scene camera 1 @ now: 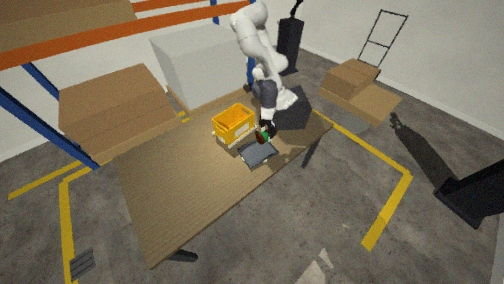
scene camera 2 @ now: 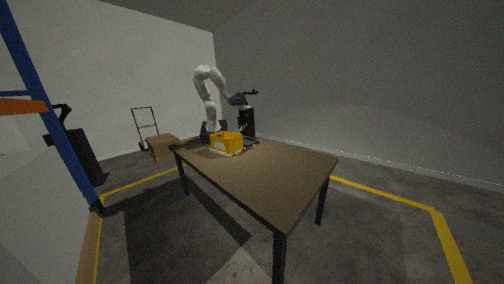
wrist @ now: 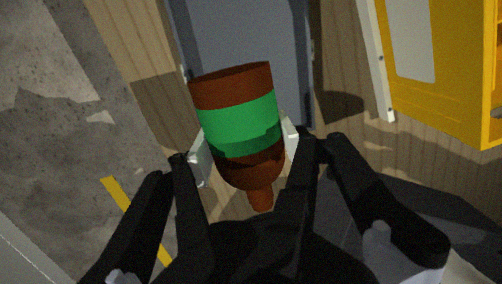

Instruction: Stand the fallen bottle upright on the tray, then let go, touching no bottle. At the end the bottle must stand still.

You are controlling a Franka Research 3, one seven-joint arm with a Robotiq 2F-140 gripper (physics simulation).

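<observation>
The brown bottle with a green band (scene camera 1: 262, 136) (scene camera 2: 243, 128) (wrist: 241, 120) is held off the tray, close to lying: its flat base points away from the wrist and its neck points back toward the wrist. My gripper (scene camera 1: 265, 133) (wrist: 245, 131) is shut on it, with one pale pad on each side at the lower green band and shoulder. The dark grey tray (scene camera 1: 256, 154) (scene camera 2: 251, 142) (wrist: 240, 30) lies flat on the table below and beyond the bottle's base. The bottle's far side is hidden in the wrist view.
A yellow crate (scene camera 1: 224, 132) (scene camera 2: 233, 145) (wrist: 450, 102) stands on a white base beside the tray. The robot's dark pedestal (scene camera 1: 295, 117) is behind the gripper. The table's long edge (scene camera 1: 235, 202) runs near the tray's other side.
</observation>
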